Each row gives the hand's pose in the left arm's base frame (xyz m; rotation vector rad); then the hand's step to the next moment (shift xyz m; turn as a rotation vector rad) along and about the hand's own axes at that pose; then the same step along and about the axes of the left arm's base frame.
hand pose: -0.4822 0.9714 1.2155 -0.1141 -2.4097 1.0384
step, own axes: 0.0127 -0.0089 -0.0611 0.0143 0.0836 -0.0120
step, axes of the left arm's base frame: 0.0196 0.0373 0.0469 -0.0166 0.0706 -0.0456
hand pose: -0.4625 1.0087 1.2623 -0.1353 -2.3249 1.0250
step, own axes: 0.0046 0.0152 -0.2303 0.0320 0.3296 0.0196
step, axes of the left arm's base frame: 0.1215 0.1600 0.1137 -0.0825 0.2277 -0.2267
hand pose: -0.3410 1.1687 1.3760 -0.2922 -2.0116 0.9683
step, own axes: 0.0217 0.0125 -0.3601 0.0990 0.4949 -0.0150
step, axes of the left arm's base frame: 0.2679 0.2089 0.1221 -0.1197 0.3918 -0.2951
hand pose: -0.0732 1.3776 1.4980 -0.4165 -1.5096 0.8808
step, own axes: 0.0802 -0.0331 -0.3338 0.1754 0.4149 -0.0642
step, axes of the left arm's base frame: 0.3150 0.1291 0.0553 -0.0656 0.4090 -0.1882
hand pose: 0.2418 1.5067 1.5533 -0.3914 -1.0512 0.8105
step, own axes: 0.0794 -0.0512 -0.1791 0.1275 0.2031 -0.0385
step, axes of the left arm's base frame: 0.1983 0.0411 -0.0020 -0.0154 0.2321 -0.0699
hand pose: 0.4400 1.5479 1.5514 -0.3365 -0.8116 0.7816
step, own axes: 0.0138 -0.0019 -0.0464 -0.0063 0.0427 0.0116
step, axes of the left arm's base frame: 0.0419 0.0097 -0.0222 -0.0325 0.0241 -0.0190
